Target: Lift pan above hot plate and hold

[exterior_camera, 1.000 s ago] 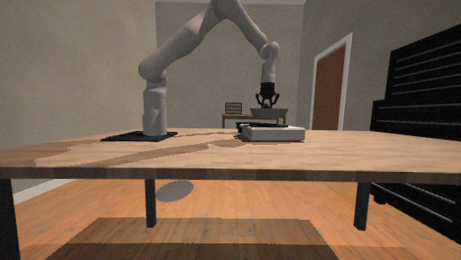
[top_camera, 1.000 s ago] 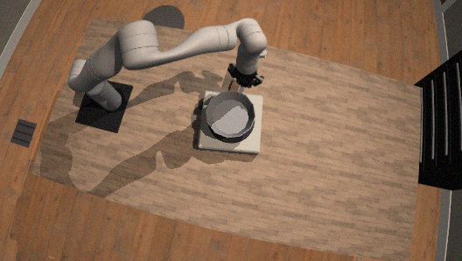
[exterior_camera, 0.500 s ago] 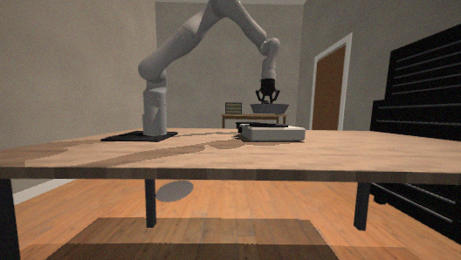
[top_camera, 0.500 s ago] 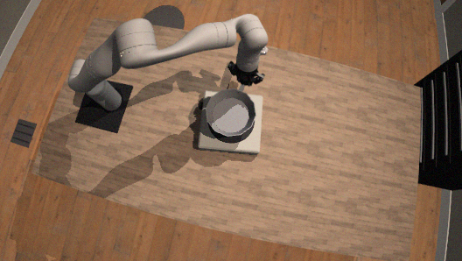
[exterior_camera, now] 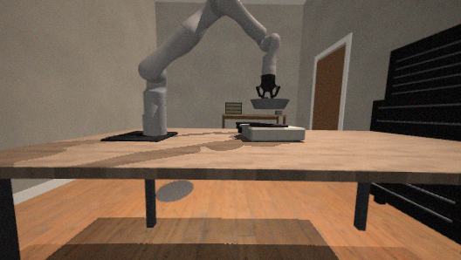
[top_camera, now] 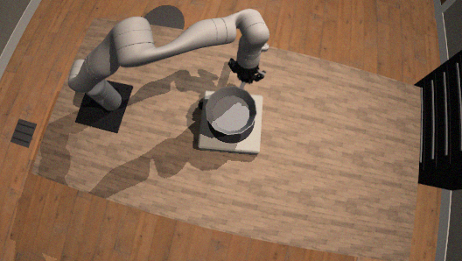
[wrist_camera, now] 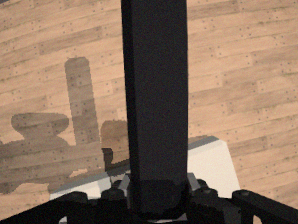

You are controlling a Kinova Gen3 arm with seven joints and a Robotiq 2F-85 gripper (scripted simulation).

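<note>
Now: hand 70 mm to the left of the pan and 20 mm above it. Also, from my hand: hot plate 160 mm below, 140 mm to the right, 20 mm behind.
</note>
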